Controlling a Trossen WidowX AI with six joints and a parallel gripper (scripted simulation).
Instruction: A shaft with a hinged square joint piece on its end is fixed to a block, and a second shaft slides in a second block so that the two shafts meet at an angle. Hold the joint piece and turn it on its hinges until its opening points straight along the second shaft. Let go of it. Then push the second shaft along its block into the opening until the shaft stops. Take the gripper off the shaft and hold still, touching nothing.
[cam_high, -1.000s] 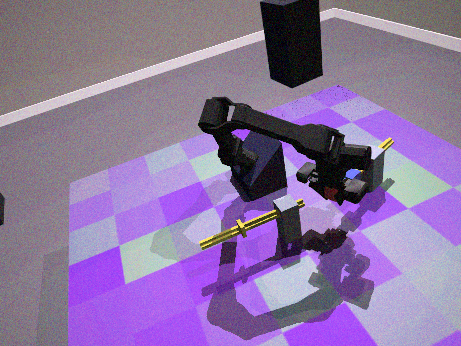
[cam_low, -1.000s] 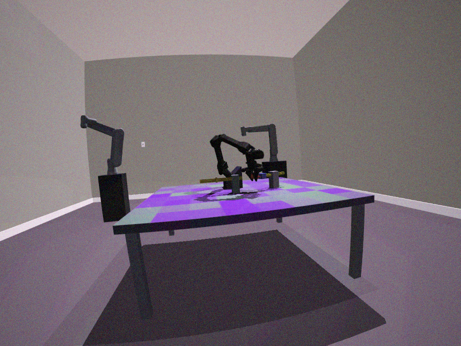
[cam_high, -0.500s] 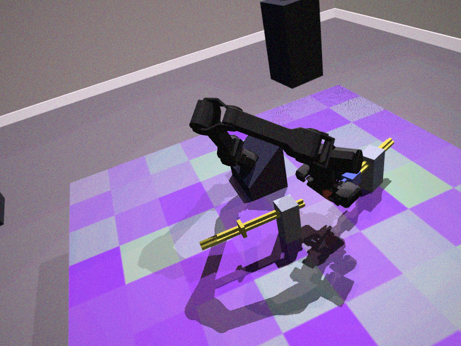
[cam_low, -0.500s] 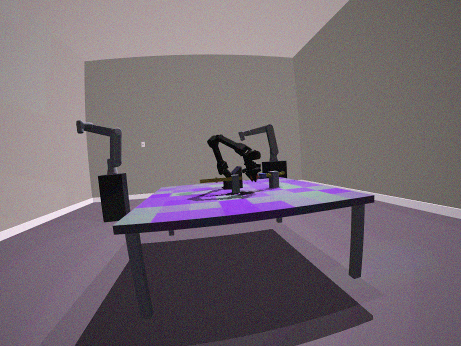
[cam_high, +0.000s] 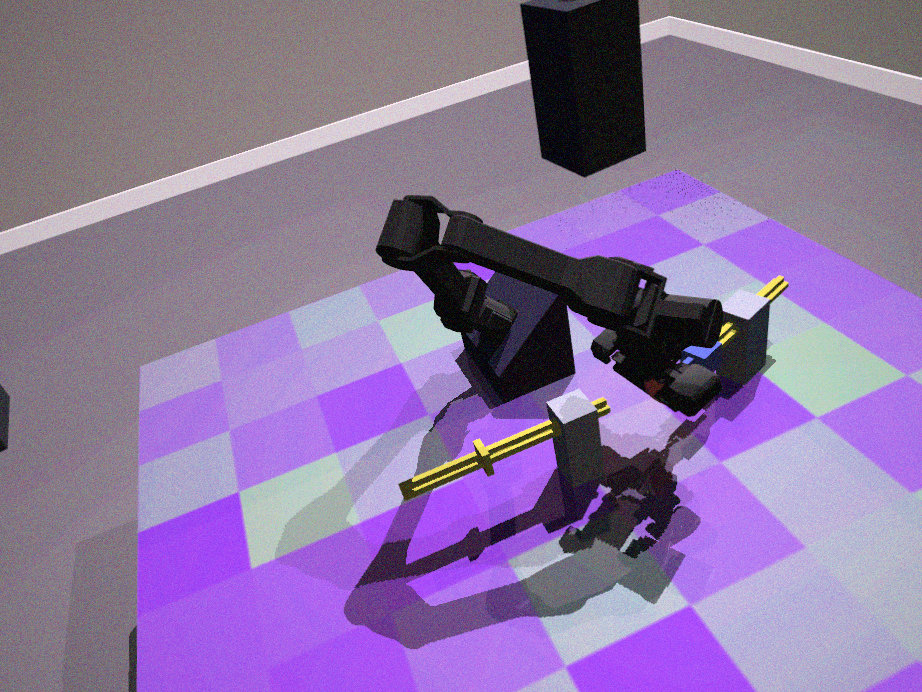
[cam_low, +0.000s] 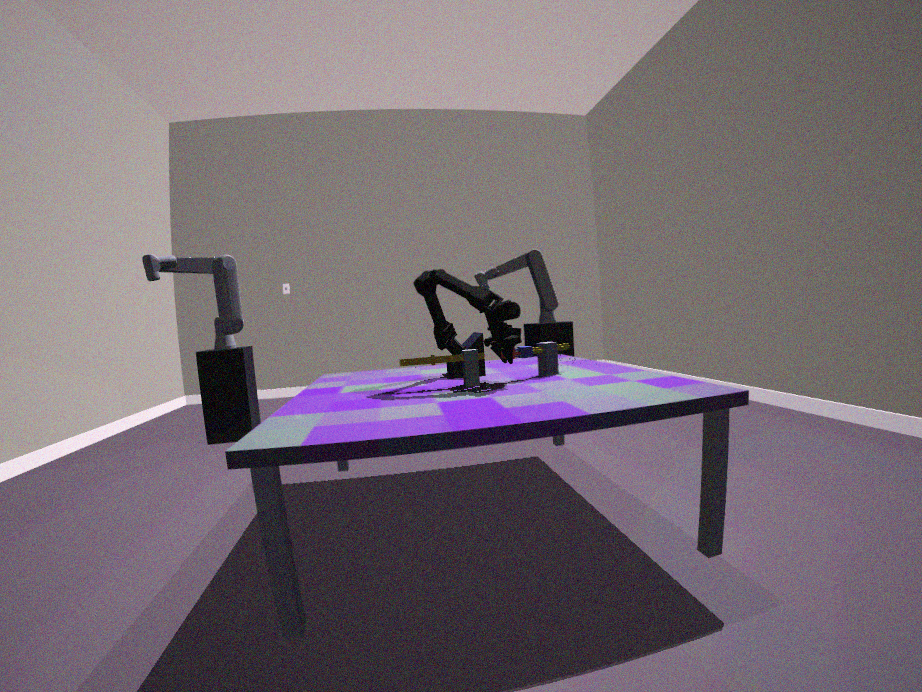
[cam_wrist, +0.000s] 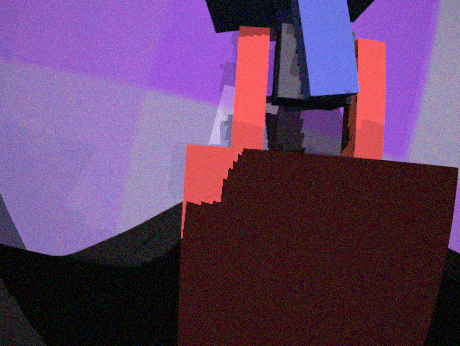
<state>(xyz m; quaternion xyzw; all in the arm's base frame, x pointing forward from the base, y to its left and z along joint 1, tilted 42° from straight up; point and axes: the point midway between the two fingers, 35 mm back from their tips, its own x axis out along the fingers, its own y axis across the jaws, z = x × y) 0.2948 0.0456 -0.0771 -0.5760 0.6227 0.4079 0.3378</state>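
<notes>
My gripper tip is now 1 cm to the right of the red square joint piece and 4 cm below it.
</notes>
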